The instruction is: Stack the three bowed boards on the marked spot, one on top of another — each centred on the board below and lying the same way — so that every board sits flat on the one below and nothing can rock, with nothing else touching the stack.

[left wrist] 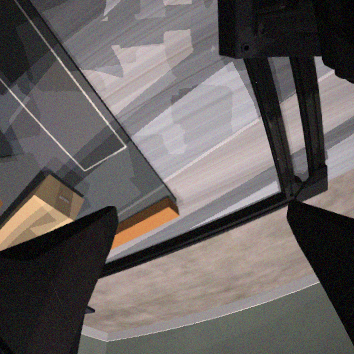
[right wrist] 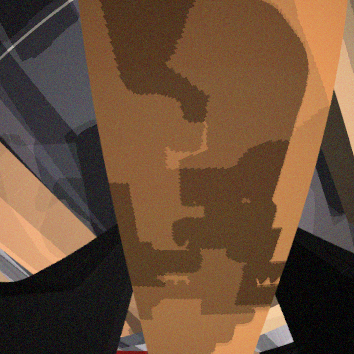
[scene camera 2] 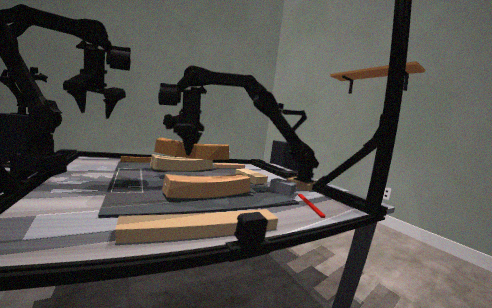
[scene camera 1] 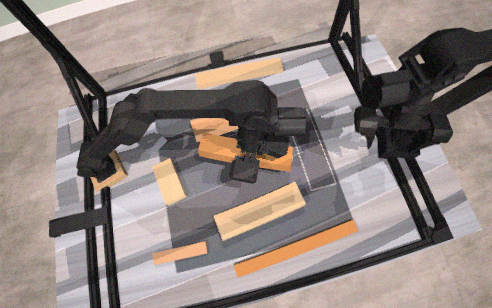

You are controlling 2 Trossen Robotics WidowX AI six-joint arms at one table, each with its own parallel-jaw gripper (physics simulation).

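Frame: origin at the left arm's base, x ahead, y left, z up, level; millimetres.
Seen in the pictures: left gripper, fingertip midpoint: (left wrist: pixel 202 212) (scene camera 2: pixel 95 115) (scene camera 1: pixel 388 150); right gripper, fingertip midpoint: (right wrist: pixel 198 219) (scene camera 2: pixel 190 154) (scene camera 1: pixel 249 155); left arm's base at its link origin: (scene camera 2: pixel 39 154) (scene camera 1: pixel 402 136); right arm's base at its link origin: (scene camera 2: pixel 303 180) (scene camera 1: pixel 104 169).
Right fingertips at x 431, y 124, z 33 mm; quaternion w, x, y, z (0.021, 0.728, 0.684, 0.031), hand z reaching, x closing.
Note:
Pixels of each thing's top centre, then the offset from my right fingertips to it. Level surfaces: height alone.
- orange bowed board at its top centre: (right wrist: pixel 211 323) (scene camera 1: pixel 246 148) (scene camera 2: pixel 193 140) dx +6, dy -1, dz +46 mm
- dark mat at its surface level: dz -84 mm
- second bowed board at its top centre: (right wrist: pixel 45 273) (scene camera 2: pixel 209 176) (scene camera 1: pixel 230 114) dx +77, dy -133, dz -33 mm
- pale bowed board at its top centre: (left wrist: pixel 18 239) (scene camera 1: pixel 260 209) (scene camera 2: pixel 182 156) dx -47, dy +133, dz -34 mm
- red stick at its top centre: (scene camera 2: pixel 310 203) dx +377, dy -141, dz -84 mm
- grey block at its top centre: (scene camera 1: pixel 147 136) (scene camera 2: pixel 284 180) dx +320, dy -38, dz -45 mm
My right gripper (scene camera 1: pixel 248 156) (scene camera 2: pixel 189 147) (right wrist: pixel 198 219) is shut on an orange bowed board (scene camera 1: pixel 217 148) (scene camera 2: pixel 214 151) (right wrist: pixel 197 158) and holds it in the air above the dark mat (scene camera 1: pixel 193 220) (scene camera 2: pixel 183 205), left of the marked spot (scene camera 1: pixel 324 186) (scene camera 2: pixel 127 192) (left wrist: pixel 71 74), a white outline with nothing in it. A second bowed board (scene camera 1: pixel 209 126) (scene camera 2: pixel 205 186) lies on the mat, partly hidden under the arm in scene camera 1. A pale bowed board (scene camera 1: pixel 258 211) (scene camera 2: pixel 180 162) lies on the mat's other side. My left gripper (scene camera 1: pixel 369 142) (scene camera 2: pixel 110 107) (left wrist: pixel 202 212) is open and empty, high beside the spot.
Flat boards lie around the mat: a long pale one (scene camera 1: pixel 238 73) (scene camera 2: pixel 183 226), a long orange one (scene camera 1: pixel 297 247), a short pale one (scene camera 1: pixel 168 181) (scene camera 2: pixel 252 176) and a thin one (scene camera 1: pixel 180 253). A red stick (scene camera 2: pixel 311 205) and a grey block (scene camera 2: pixel 282 186) lie near the right arm's base.

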